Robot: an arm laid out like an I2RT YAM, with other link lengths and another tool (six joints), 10 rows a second.
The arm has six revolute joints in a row. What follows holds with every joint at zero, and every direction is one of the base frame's. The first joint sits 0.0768 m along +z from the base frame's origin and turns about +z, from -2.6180 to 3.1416 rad. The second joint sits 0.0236 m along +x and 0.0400 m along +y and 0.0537 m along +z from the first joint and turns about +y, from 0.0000 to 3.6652 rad. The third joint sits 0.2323 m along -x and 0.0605 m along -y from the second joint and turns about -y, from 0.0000 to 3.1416 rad. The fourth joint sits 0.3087 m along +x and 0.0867 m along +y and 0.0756 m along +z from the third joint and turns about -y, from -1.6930 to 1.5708 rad. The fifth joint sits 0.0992 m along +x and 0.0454 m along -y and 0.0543 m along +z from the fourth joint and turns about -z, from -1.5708 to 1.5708 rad. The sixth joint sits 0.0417 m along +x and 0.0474 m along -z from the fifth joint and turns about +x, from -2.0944 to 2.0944 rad. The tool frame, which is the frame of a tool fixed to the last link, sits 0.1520 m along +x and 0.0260 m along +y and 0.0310 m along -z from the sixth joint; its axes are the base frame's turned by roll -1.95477, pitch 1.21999 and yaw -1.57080 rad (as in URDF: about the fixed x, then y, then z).
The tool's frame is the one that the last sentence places.
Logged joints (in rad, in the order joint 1, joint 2, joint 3, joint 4, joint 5, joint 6), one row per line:
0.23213, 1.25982, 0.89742, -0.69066, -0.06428, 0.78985
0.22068, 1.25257, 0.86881, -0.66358, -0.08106, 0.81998
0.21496, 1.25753, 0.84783, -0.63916, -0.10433, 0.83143
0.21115, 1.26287, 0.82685, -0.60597, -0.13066, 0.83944
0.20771, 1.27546, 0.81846, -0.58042, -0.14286, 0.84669
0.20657, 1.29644, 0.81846, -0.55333, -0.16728, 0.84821
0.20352, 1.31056, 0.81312, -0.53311, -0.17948, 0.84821
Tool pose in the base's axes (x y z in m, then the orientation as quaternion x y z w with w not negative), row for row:
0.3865, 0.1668, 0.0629, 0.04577, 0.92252, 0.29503, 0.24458
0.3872, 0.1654, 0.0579, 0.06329, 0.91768, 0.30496, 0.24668
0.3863, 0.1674, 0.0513, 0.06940, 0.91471, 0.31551, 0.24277
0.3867, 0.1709, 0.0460, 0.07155, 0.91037, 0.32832, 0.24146
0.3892, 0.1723, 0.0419, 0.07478, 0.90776, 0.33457, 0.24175
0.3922, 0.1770, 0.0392, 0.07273, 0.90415, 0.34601, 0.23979
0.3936, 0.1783, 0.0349, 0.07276, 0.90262, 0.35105, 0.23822
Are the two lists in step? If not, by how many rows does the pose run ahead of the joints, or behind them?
They are in step.
